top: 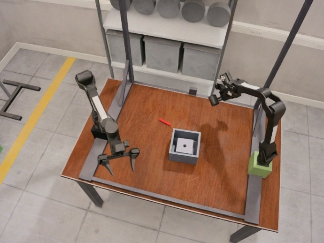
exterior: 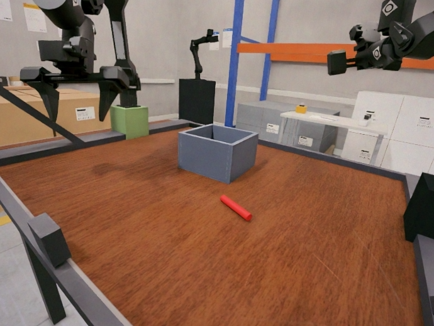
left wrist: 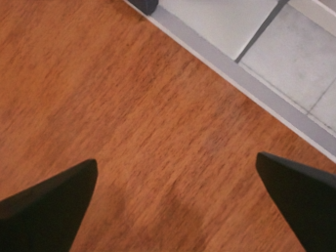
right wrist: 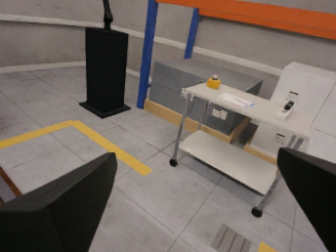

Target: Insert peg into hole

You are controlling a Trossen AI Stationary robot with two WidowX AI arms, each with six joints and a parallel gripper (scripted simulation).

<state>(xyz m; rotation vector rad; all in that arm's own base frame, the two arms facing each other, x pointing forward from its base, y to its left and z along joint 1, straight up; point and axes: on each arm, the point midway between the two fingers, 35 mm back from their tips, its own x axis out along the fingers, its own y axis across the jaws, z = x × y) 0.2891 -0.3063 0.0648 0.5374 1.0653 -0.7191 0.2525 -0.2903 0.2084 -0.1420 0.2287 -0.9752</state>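
Now: right hand 460 mm past the red peg, 90 mm to the right of it and 300 mm above it. Also, from my right hand: plate: 310 mm behind, 240 mm to the left, 270 mm below; then grey box: 310 mm behind, 240 mm to the left, 280 mm below.
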